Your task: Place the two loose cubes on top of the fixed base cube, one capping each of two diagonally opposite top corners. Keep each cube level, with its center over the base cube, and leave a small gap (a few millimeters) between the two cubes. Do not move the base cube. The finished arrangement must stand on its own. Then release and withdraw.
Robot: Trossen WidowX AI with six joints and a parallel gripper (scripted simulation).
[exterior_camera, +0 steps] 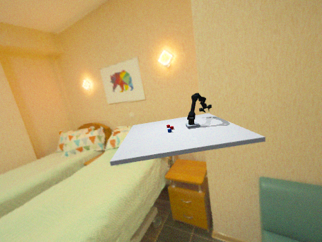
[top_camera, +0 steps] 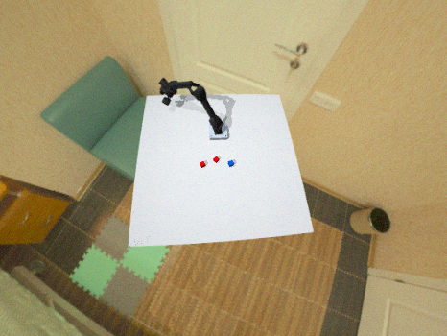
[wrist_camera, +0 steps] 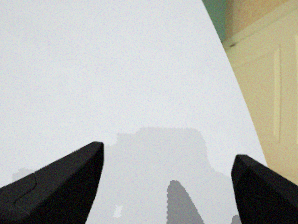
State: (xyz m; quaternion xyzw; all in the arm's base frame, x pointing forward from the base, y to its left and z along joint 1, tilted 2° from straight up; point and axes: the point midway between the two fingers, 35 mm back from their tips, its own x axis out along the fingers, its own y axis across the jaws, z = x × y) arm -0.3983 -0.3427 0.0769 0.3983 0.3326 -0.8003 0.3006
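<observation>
Right now my gripper tip is 72 cm short of the blue cube, 38 cm to the right of it and 5 cm above it.
</observation>
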